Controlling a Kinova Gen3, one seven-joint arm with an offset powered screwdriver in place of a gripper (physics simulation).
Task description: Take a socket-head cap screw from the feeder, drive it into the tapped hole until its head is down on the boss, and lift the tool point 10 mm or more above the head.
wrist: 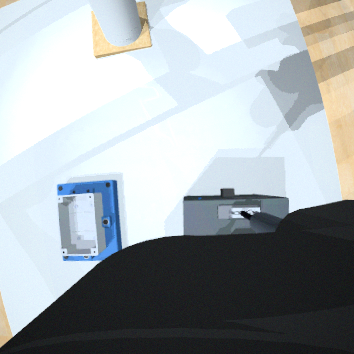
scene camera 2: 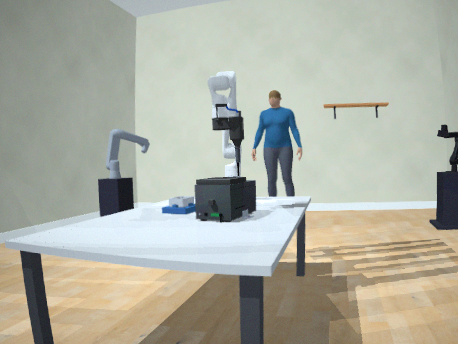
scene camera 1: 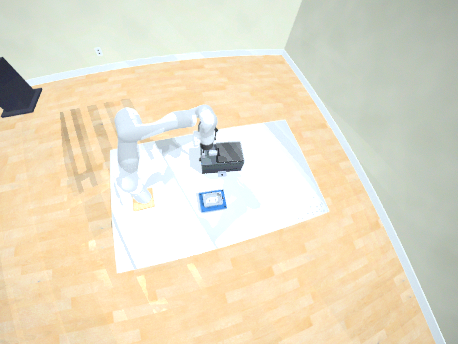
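Observation:
The screw feeder (scene camera 1: 231, 150) (scene camera 2: 220, 200) (wrist: 200, 215) is a dark grey box on the table. A light pick-up slot with small metal parts shows on its top in the wrist view. My screwdriver (scene camera 2: 238, 174) (wrist: 243, 214) points down, its dark tip over or at this slot. Whether the tip touches a screw or carries one is too small to tell. A light grey open box (scene camera 1: 213, 199) (scene camera 2: 181, 201) (wrist: 100, 225) sits on a blue plate (scene camera 1: 201, 205) (scene camera 2: 175, 210) (wrist: 116, 215), apart from the feeder. A round boss with a dark hole (wrist: 106, 221) shows at the box's side.
The arm's base stands on a wooden plate (scene camera 1: 151, 204) (wrist: 100, 49) on the white table (scene camera 1: 280, 200) (scene camera 2: 150, 242). A person in a blue top (scene camera 2: 277, 127) stands behind the table. Another arm (scene camera 2: 114, 150) stands on a dark pedestal (scene camera 2: 116, 197) at the left.

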